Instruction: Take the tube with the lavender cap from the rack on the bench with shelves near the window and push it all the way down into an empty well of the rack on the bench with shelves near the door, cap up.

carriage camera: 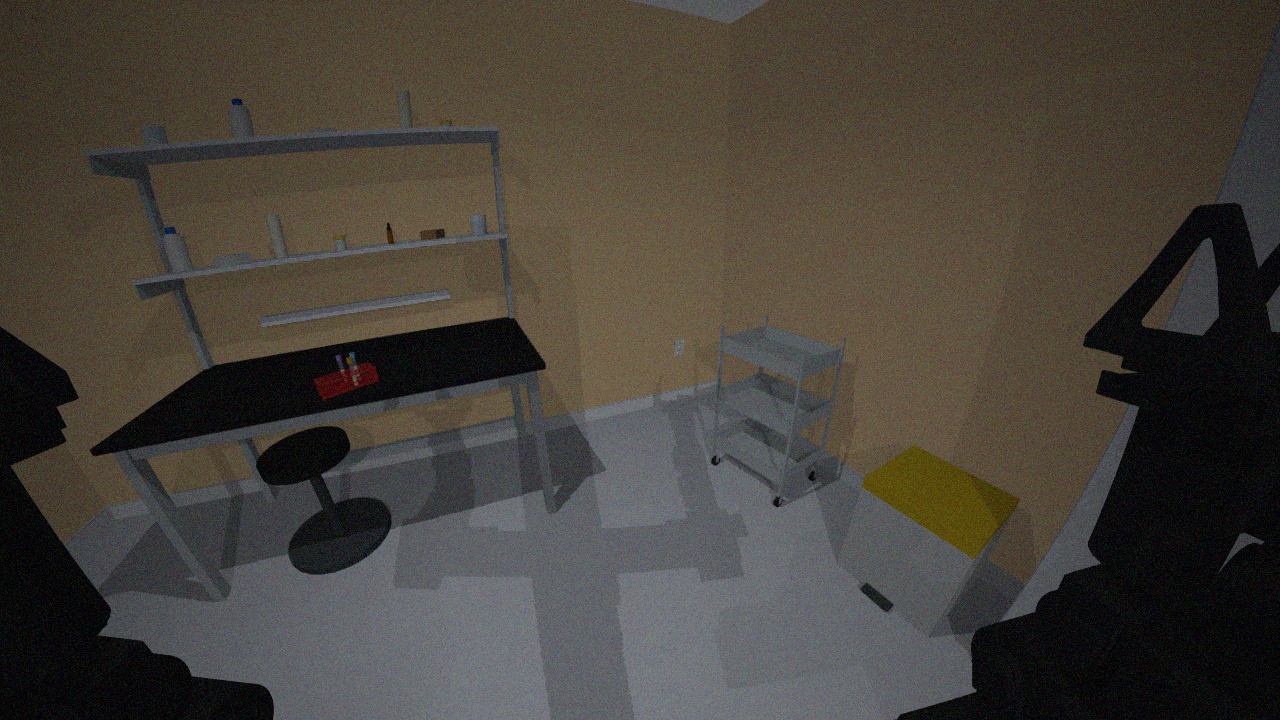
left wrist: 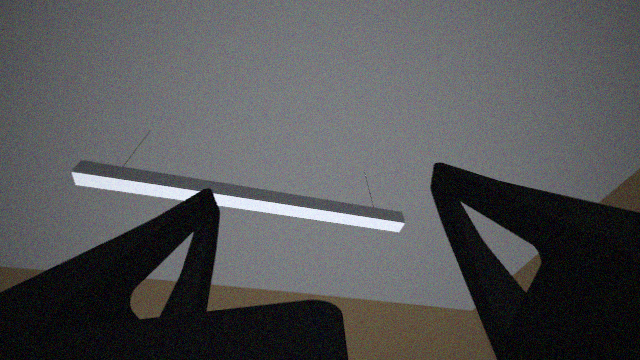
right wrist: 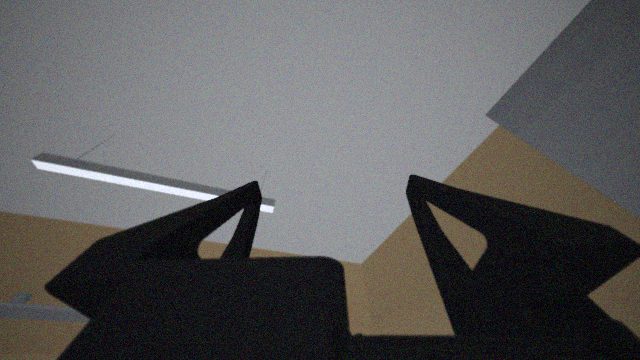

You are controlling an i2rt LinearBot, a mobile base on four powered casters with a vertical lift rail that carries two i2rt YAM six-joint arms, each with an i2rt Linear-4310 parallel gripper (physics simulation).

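Places are measured from the left arm's base along level axes (x ahead, y left, z up), in metres.
Where they show: left gripper, fingertip midpoint: [left wrist: 323,187]; right gripper, fingertip midpoint: [carriage camera: 1270,214] [right wrist: 332,186].
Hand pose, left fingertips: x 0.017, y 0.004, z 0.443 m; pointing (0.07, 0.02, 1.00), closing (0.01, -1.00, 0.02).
After its pixels a point has its place.
A red rack [carriage camera: 329,388] @(x 1.067, y 0.689, z -0.103 m) sits on the black top of a bench with shelves [carriage camera: 429,356] @(x 1.422, y 0.467, z -0.133 m) at the left of the carriage view. Several tubes stand in the rack, caps up. The tube with the lavender cap [carriage camera: 340,360] @(x 1.149, y 0.676, z -0.032 m) is at the left of the group, beside tubes with blue and yellow caps. My left gripper [left wrist: 323,187] @(x 0.017, y 0.004, z 0.443 m) is open and empty, pointing up toward the ceiling. My right gripper [right wrist: 332,186] @(x 0.035, y -0.627, z 0.438 m) is open and empty, also pointing upward. Both are far from the rack. A second rack does not show, and neither window nor door is in view.
A black stool [carriage camera: 304,454] @(x 1.115, y 0.957, z -0.412 m) stands at the bench's front. Bottles and jars stand on the shelves [carriage camera: 322,257] @(x 1.423, y 0.855, z 0.311 m). A grey wheeled cart [carriage camera: 799,365] @(x 1.250, y -1.035, z -0.168 m) stands near the room corner. A white box with a yellow top [carriage camera: 939,497] @(x 0.723, y -1.367, z -0.445 m) stands at the right. A ceiling lamp [left wrist: 300,212] @(x 0.788, y 0.125, z 1.183 m) [right wrist: 130,182] @(x 0.660, y 0.462, z 1.183 m) hangs overhead.
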